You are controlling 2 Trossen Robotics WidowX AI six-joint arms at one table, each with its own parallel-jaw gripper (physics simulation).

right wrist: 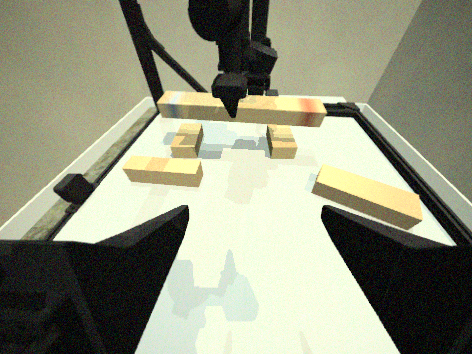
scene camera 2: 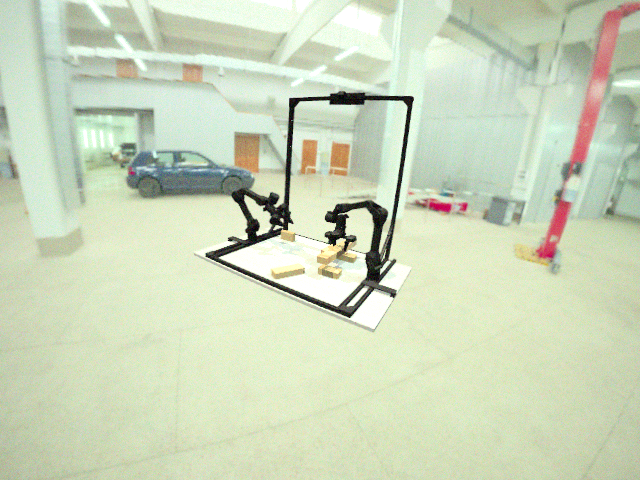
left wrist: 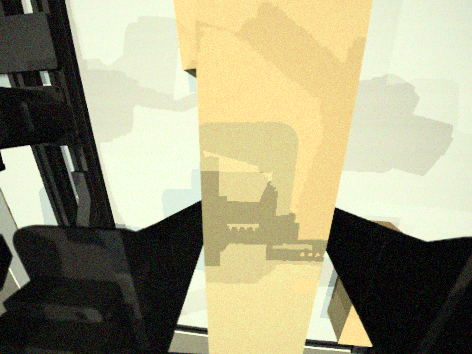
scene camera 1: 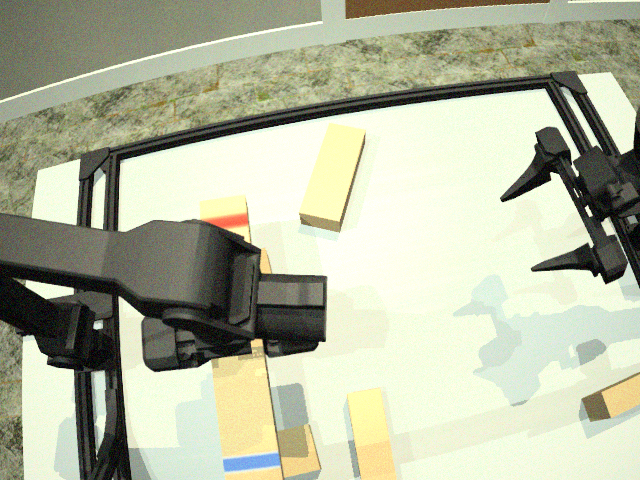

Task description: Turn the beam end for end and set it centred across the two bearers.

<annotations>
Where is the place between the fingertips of my right gripper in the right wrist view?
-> At 254, 211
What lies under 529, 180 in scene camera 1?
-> My right gripper.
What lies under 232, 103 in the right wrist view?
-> My left gripper.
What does my left gripper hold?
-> A beam.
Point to a beam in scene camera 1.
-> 248, 434
</annotations>
